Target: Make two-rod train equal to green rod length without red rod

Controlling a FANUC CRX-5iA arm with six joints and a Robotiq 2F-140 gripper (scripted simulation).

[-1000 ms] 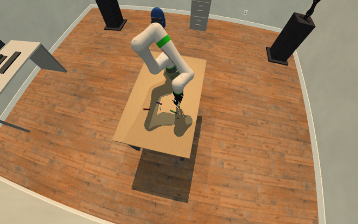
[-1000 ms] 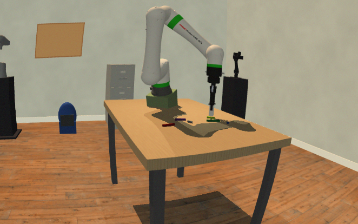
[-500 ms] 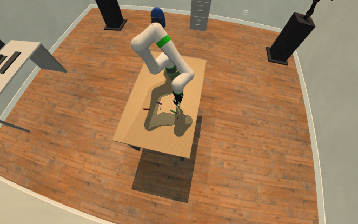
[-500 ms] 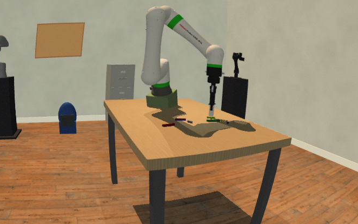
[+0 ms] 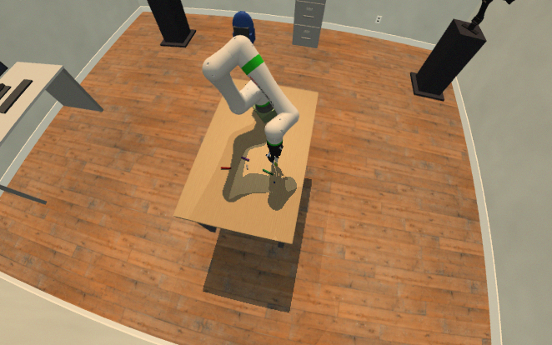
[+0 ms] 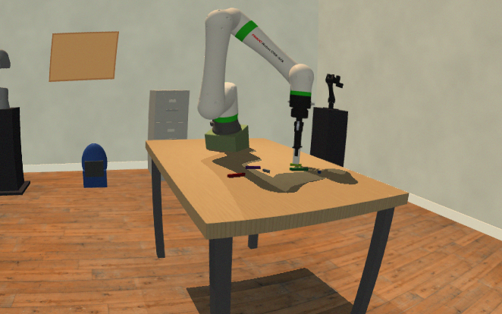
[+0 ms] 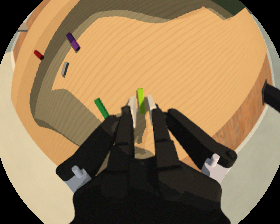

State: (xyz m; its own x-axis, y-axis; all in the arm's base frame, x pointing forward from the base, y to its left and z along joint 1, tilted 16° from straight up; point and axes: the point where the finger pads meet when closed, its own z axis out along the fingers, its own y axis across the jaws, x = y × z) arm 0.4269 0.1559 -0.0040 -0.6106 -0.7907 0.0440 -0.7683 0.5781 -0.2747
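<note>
My gripper is now 40 mm above the lime rod. Also, from my hand: tiny blue rod 140 mm ahead, 40 mm below, 30 mm to the left; then grey rod 180 mm to the right, 60 mm ahead, 40 mm below; then green rod 70 mm ahead, 40 mm below, 30 mm to the right.
</note>
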